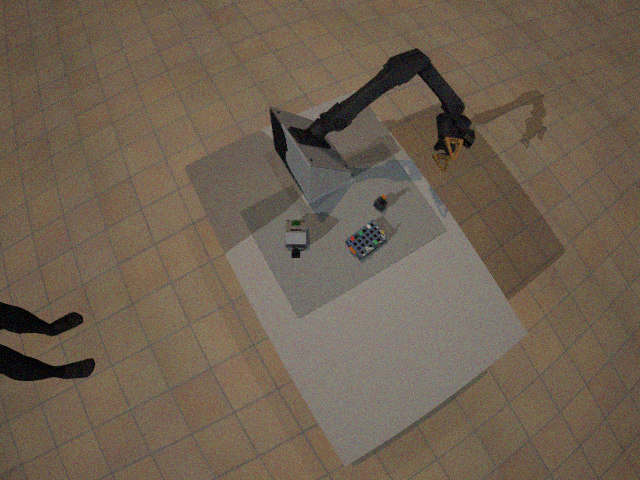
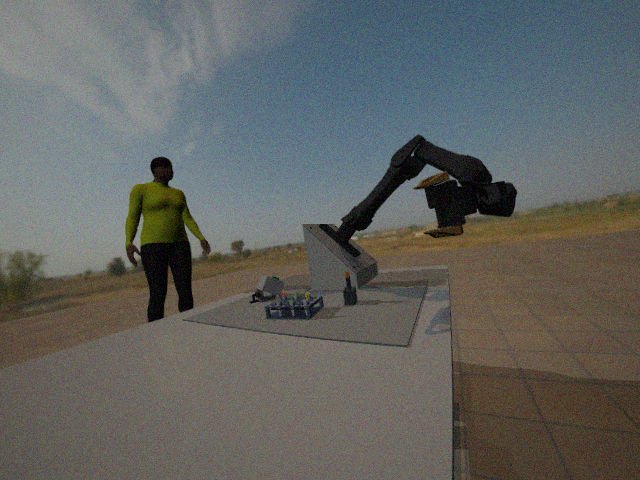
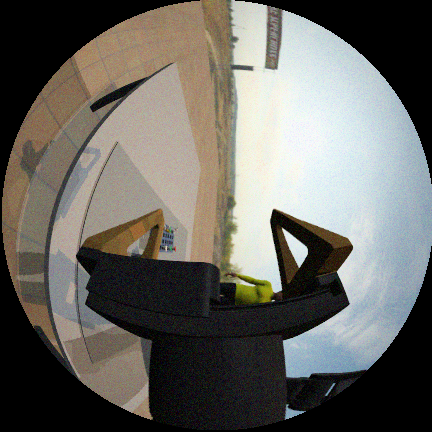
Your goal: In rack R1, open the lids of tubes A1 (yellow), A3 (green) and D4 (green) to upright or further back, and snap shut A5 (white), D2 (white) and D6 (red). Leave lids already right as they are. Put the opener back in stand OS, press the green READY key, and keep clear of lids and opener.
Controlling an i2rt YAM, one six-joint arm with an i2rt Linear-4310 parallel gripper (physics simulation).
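Places are measured from the arm's base along level axes (x up, y left, z back), in metres.
Pixels of known places: gripper, fingertip midpoint: (image 1: 448,166) (image 2: 421,210) (image 3: 216,214); arm's base, link origin: (image 1: 309,139) (image 2: 339,240).
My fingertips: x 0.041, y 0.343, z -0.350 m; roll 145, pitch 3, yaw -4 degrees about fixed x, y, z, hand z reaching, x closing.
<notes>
For each thing: its top centre in the pictures, then the offset to it from my fingertips. "pt": a spot on its surface instead. Level surfaces: height alone.
- tube rack, top centre: (image 2: 291,291) (image 3: 175,239) (image 1: 368,236) dy -0.338, dx -0.153, dz -0.029 m
- grey mat, surface height: dx -0.212 m
- opener, top centre: (image 2: 346,271) (image 1: 384,196) dy -0.209, dx -0.127, dz +0.059 m
- grey device, top centre: (image 1: 295,227) (image 2: 269,274) dy -0.539, dx -0.128, dz +0.120 m
- green patch, surface spot: (image 1: 295,223) pt dy -0.529, dx -0.141, dz +0.138 m
- white table, surface height: dx -0.215 m
- orange piece, surface spot: (image 1: 352,250) pt dy -0.403, dx -0.189, dz -0.036 m
The tube rack (image 1: 366,240) (image 2: 293,308) (image 3: 168,240) stands on the grey mat (image 1: 310,289) (image 2: 372,328), with white, green, yellow and red lids on its tubes. The lids are too small to tell their angles or row labels. The opener (image 1: 384,197) (image 2: 347,279), with an orange top, stands upright in its dark stand (image 1: 380,204) (image 2: 350,296) beside the rack. The grey device (image 1: 296,239) (image 2: 270,287) has a green patch (image 1: 295,223), perhaps the READY key. My gripper (image 1: 448,154) (image 2: 439,205) (image 3: 216,214) is open and empty, high beyond the table edge, away from rack and opener.
The arm's grey slanted base (image 1: 328,178) (image 2: 330,258) stands at the back of the white table (image 1: 403,351) (image 2: 258,403). An orange piece (image 1: 352,250) sits at one end of the rack. A person in a yellow-green top (image 2: 162,211) (image 3: 252,293) stands beyond the table.
</notes>
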